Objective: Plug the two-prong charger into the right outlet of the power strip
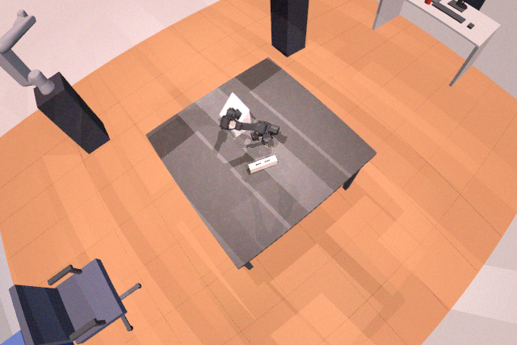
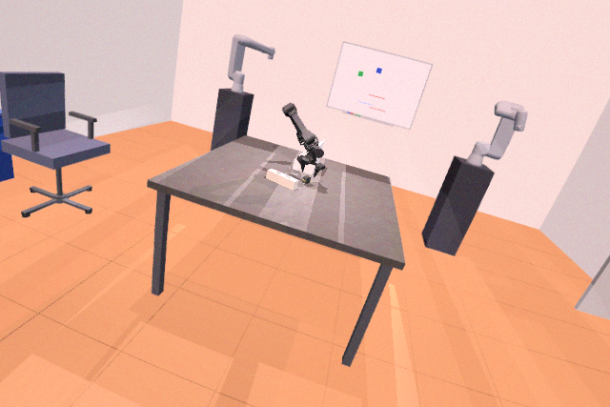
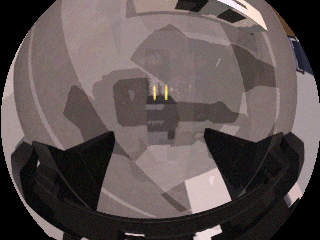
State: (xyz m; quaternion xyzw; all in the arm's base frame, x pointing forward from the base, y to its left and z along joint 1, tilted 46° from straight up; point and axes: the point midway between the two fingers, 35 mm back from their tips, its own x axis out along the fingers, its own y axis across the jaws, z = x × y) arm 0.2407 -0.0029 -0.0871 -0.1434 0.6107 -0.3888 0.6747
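Right now the two-prong charger is 20 mm ahead of my gripper tip, 10 mm to the right of it and 40 mm below it.
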